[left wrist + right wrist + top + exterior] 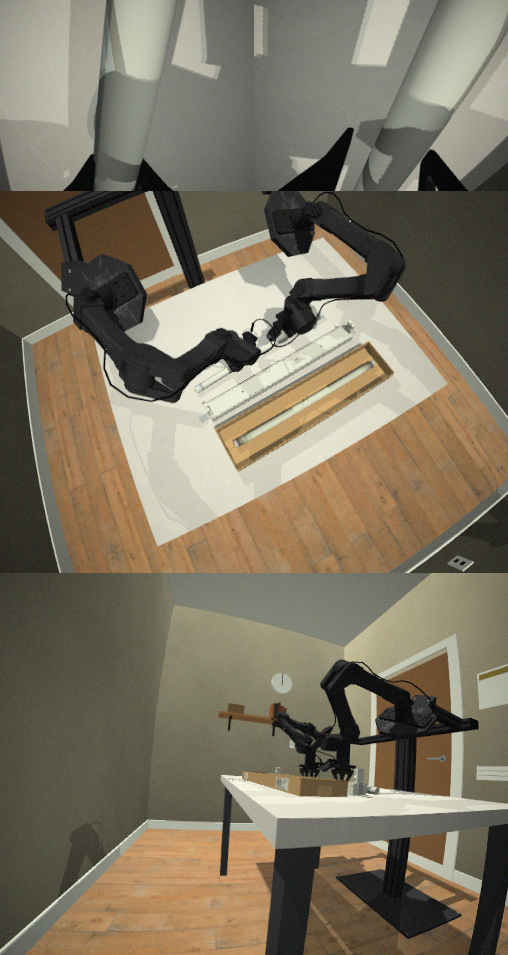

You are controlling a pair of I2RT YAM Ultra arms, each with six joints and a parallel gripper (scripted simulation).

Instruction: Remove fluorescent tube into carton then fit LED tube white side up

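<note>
Right now the LED tube is 10 mm behind my right hand and 120 mm to the left of it. The rest, counted from my right hand: brown carton: 260 mm ahead, 160 mm to the left, 10 mm above; old fluorescent tube: 250 mm ahead, 160 mm to the left.
Now: the LED tube 120 mm to the right of my left hand and 10 mm ahead of it. Round my left hand: brown carton: 280 mm ahead, 80 mm to the right, 10 mm above; old fluorescent tube: 270 mm ahead, 80 mm to the right.
</note>
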